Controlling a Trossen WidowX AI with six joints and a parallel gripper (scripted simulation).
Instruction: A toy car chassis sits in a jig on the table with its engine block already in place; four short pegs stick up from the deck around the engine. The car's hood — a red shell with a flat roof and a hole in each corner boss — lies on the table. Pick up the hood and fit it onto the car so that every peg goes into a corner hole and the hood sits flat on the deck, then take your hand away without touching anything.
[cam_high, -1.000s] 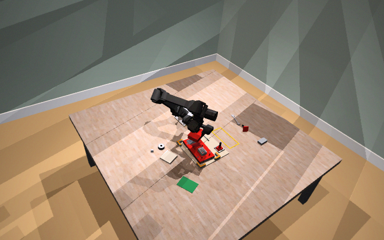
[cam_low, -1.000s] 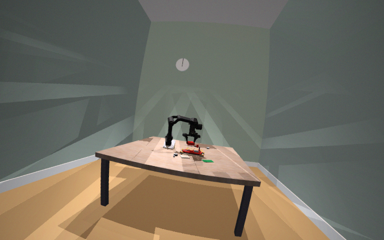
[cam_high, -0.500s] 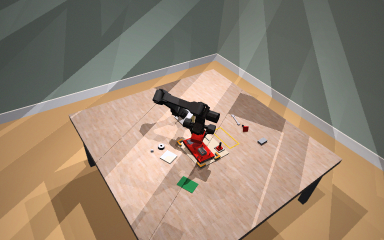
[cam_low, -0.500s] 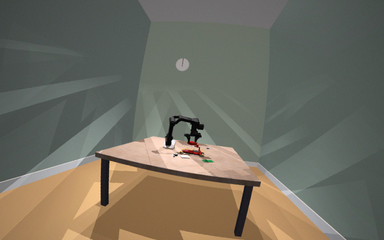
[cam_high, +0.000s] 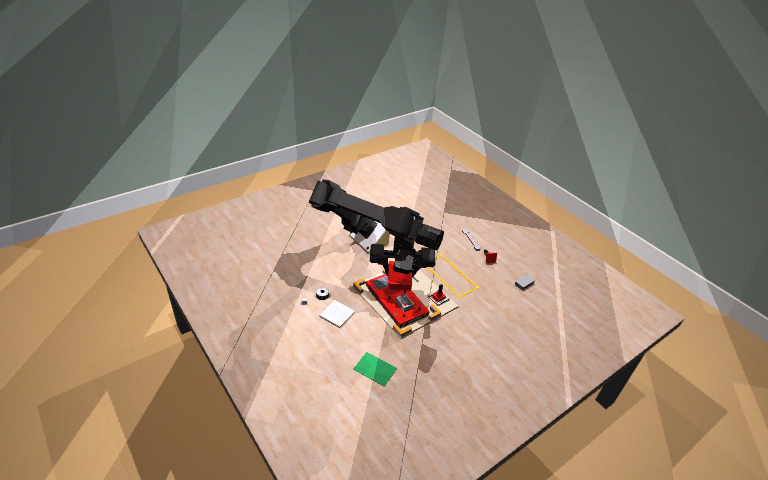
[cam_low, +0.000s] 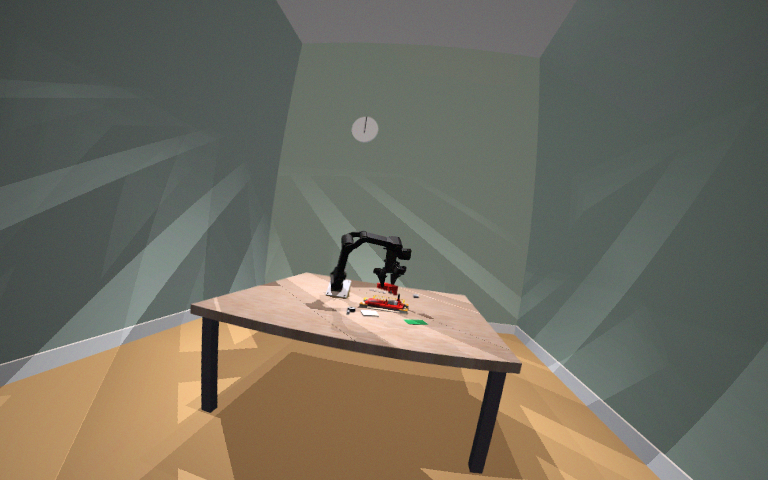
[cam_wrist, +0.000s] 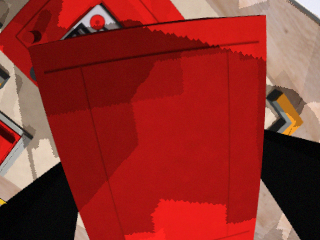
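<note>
My gripper tip is now 40 mm short of the engine block and 90 mm above it. From my gripper tip the other things lie so: red hood: 10 mm above; then jig bracket: 10 mm ahead, 20 mm to the left, 100 mm below; then red joystick-like piece: 70 mm ahead, 110 mm to the left, 80 mm below.
</note>
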